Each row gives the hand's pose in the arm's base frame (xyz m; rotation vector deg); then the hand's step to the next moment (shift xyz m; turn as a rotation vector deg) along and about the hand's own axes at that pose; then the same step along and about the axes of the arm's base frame.
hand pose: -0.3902 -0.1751 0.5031 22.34 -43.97 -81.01
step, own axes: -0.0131 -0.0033 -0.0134 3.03 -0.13 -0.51
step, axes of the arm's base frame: 0.0070 0.0096 -0.0149 0.18 -3.06 0.29
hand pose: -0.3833 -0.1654 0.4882 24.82 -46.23 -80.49
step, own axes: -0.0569 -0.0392 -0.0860 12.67 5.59 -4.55
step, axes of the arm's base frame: 0.0363 0.0331 -0.0988 6.75 -12.32 3.91
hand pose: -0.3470 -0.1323 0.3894 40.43 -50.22 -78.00
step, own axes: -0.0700 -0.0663 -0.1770 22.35 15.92 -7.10
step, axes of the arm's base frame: 0.1171 0.0514 -0.1558 14.26 -21.06 12.51
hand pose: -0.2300 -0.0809 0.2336 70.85 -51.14 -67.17
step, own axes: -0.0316 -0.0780 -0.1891 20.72 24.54 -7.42
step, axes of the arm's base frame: 0.1621 0.0772 -0.1030 15.69 -19.88 21.10
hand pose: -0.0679 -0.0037 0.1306 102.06 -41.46 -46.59
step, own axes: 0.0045 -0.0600 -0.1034 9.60 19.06 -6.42
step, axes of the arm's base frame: 0.0914 0.0712 -0.0299 8.86 -10.02 17.83
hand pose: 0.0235 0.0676 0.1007 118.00 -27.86 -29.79
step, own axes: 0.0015 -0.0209 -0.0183 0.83 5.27 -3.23
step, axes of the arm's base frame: 0.0139 0.0222 -0.0094 1.71 -0.80 5.94
